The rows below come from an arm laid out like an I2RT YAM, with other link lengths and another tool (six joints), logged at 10 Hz.
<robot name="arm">
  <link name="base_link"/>
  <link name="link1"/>
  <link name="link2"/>
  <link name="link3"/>
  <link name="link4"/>
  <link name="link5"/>
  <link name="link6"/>
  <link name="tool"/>
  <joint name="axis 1" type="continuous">
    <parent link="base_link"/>
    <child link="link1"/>
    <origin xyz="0 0 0.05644" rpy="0 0 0"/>
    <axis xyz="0 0 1"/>
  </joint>
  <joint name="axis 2" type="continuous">
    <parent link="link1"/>
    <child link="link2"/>
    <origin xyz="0.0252 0.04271 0.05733" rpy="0 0 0"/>
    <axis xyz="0 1 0"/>
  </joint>
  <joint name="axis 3" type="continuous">
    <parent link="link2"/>
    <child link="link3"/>
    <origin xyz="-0.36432 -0.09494 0" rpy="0 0 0"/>
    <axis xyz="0 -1 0"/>
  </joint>
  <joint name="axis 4" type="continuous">
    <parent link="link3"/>
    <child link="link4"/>
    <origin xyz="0.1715 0.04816 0.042" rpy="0 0 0"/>
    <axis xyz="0 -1 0"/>
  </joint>
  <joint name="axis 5" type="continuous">
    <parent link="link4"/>
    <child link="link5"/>
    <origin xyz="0.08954 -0.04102 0.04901" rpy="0 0 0"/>
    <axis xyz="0 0 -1"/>
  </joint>
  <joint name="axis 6" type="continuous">
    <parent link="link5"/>
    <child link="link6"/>
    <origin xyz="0.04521 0 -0.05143" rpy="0 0 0"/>
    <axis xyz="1 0 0"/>
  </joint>
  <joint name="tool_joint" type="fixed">
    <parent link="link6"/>
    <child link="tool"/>
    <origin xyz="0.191 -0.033 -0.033" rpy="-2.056 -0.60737 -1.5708"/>
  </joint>
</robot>
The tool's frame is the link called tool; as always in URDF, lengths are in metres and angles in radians. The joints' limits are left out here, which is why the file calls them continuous.
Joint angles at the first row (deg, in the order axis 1, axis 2, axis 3, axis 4, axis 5, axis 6):
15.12, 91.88, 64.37, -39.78, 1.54, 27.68
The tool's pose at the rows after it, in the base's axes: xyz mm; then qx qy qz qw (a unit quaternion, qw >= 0):
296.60 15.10 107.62 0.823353 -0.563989 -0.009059 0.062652
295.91 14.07 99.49 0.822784 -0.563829 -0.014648 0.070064
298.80 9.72 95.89 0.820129 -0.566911 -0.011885 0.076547
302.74 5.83 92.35 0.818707 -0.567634 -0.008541 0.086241
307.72 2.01 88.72 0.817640 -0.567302 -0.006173 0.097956
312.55 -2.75 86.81 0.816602 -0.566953 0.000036 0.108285
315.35 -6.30 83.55 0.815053 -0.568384 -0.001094 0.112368
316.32 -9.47 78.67 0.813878 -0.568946 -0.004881 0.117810
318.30 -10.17 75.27 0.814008 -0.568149 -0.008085 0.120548
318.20 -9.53 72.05 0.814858 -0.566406 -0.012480 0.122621
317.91 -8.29 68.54 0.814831 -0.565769 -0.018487 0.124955
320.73 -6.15 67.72 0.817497 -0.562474 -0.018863 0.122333
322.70 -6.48 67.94 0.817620 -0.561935 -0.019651 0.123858
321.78 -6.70 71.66 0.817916 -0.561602 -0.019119 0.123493
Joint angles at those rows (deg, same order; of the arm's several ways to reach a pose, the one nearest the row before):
14.88, 93.19, 63.06, -38.37, 0.61, 27.60
14.77, 94.31, 62.03, -37.28, 0.66, 27.52
14.42, 95.11, 61.79, -36.58, 1.39, 27.34
14.33, 96.24, 62.04, -36.27, 2.37, 27.01
14.23, 97.74, 62.81, -36.36, 3.37, 26.57
14.15, 98.76, 63.39, -36.31, 4.58, 26.03
13.52, 99.66, 63.56, -35.97, 4.68, 25.59
12.94, 100.66, 63.46, -35.58, 4.67, 25.18
12.66, 101.54, 63.68, -35.38, 4.51, 24.88
12.58, 102.16, 63.63, -35.24, 4.22, 24.72
12.57, 102.90, 63.74, -35.28, 3.91, 24.82
12.59, 103.25, 63.98, -34.99, 3.52, 24.47
12.48, 103.66, 64.74, -35.51, 3.52, 24.30
12.48, 103.22, 65.36, -36.51, 3.52, 24.24

